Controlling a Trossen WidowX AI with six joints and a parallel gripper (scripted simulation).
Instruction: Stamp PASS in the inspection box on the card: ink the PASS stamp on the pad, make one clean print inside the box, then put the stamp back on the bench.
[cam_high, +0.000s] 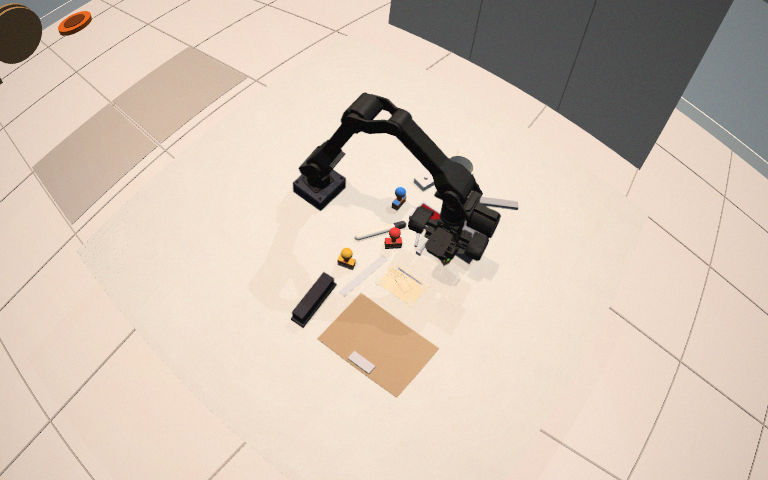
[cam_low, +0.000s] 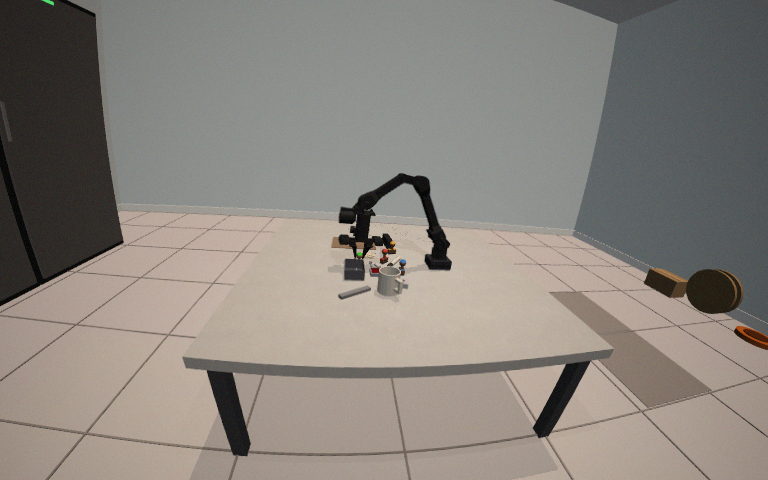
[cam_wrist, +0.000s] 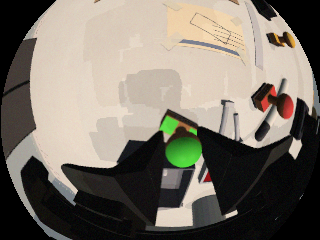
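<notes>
Right now the green-knobbed stamp is 1 cm below my gripper tip. From my gripper tip the other things lie so: dark tray: 9 cm to the left, 2 cm below, 1 cm ahead; cream card: 12 cm to the right, 4 cm below, 1 cm behind; red ink pad: 10 cm behind, 6 cm to the left, 3 cm below.
</notes>
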